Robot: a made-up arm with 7 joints.
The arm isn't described. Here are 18 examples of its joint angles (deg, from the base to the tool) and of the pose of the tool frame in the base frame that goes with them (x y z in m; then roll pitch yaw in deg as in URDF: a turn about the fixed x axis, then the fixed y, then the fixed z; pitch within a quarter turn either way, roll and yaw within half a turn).
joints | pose
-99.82 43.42 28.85 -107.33 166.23 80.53 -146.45 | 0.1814 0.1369 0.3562 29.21 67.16 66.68
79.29 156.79 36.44 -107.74 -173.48 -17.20 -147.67 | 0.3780 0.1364 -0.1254 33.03 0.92 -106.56
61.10 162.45 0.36 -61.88 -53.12 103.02 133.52 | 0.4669 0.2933 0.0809 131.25 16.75 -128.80
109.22 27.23 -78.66 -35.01 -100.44 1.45 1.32 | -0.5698 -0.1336 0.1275 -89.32 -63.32 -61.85
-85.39 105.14 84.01 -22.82 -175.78 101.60 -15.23 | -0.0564 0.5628 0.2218 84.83 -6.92 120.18
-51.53 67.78 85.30 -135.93 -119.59 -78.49 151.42 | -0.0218 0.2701 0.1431 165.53 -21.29 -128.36
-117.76 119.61 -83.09 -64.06 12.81 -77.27 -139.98 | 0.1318 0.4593 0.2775 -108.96 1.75 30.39
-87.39 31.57 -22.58 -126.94 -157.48 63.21 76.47 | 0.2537 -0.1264 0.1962 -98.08 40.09 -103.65
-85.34 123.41 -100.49 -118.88 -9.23 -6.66 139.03 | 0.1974 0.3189 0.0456 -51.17 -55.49 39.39
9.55 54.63 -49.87 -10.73 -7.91 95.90 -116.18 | -0.0509 0.4693 -0.3854 -135.83 0.50 -139.64
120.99 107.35 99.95 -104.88 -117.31 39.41 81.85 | 0.2580 0.3451 0.0230 98.80 47.89 -114.95
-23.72 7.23 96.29 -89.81 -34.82 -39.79 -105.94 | 0.1478 0.3270 -0.3233 139.15 22.44 14.01
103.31 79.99 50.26 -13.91 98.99 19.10 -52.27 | -0.2593 0.5131 0.2026 88.66 -3.65 32.31
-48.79 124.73 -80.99 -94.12 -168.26 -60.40 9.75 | 0.1702 0.4324 0.0636 -92.52 -21.35 169.10
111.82 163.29 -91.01 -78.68 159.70 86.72 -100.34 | 0.1691 0.4758 0.1068 147.98 54.93 -177.94
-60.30 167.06 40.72 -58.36 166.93 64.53 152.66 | -0.3572 -0.0012 0.4370 -109.49 23.56 29.19
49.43 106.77 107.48 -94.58 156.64 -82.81 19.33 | 0.1389 0.2767 0.3503 -175.40 50.79 116.10
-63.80 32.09 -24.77 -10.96 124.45 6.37 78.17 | 0.5600 0.1715 -0.1687 -59.33 61.72 123.92
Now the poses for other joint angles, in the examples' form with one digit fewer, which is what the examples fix.
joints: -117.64 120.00 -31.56 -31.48 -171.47 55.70 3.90
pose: -0.081 0.520 0.293 176.0 -12.8 90.3
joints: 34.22 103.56 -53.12 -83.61 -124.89 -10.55 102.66
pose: -0.012 0.471 -0.172 -15.2 23.1 -110.1
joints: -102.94 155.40 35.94 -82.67 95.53 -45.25 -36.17
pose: -0.455 0.118 0.183 -63.9 57.4 -34.1
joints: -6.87 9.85 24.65 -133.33 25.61 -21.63 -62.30
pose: 0.246 0.125 -0.158 171.4 -14.7 -114.9
